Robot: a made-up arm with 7 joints.
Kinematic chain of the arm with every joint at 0, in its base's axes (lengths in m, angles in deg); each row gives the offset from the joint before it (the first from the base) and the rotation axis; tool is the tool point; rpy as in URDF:
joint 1: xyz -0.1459 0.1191 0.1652 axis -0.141 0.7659 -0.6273
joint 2: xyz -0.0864 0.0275 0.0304 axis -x
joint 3: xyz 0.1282 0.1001 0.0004 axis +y
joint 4: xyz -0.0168 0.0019 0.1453 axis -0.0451 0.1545 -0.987
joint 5: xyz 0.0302 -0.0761 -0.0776 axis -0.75 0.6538 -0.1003
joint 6: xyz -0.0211 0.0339 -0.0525 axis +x
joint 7: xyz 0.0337 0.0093 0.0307 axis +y
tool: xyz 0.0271 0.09 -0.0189 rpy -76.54 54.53 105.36
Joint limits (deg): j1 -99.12..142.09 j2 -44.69..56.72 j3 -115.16..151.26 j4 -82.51..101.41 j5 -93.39..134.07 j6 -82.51..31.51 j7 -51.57..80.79
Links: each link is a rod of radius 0.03 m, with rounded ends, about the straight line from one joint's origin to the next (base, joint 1, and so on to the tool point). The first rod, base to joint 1, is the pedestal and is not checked.
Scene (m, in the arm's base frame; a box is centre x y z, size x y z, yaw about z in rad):
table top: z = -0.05
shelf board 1: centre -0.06 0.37 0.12 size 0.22 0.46 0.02 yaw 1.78
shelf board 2: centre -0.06 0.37 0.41 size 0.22 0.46 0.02 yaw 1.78
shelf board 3: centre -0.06 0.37 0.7 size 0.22 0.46 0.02 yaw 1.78
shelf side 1: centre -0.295 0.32 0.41 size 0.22 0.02 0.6 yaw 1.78
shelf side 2: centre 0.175 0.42 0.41 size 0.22 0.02 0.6 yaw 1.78
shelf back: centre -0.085 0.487 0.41 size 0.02 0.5 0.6 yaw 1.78
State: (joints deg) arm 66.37 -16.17 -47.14 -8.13 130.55 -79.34 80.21
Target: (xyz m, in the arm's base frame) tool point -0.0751 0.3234 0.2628
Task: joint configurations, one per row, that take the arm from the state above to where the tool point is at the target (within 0.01 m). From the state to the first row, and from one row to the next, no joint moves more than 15 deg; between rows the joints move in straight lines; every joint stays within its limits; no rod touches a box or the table.
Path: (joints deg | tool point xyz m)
1: 70.03 -17.22 -45.56 6.13 131.43 -77.73 80.36 | -0.1813 0.2145 0.2701
2: 73.70 -18.26 -43.97 20.38 132.31 -76.12 80.50 | -0.1605 0.2588 0.2706
3: 77.36 -19.31 -42.39 34.64 133.19 -74.51 80.64 | -0.1241 0.2967 0.2688
4: 81.02 -20.35 -40.81 48.90 134.07 -72.90 80.79 | -0.0751 0.3234 0.2628

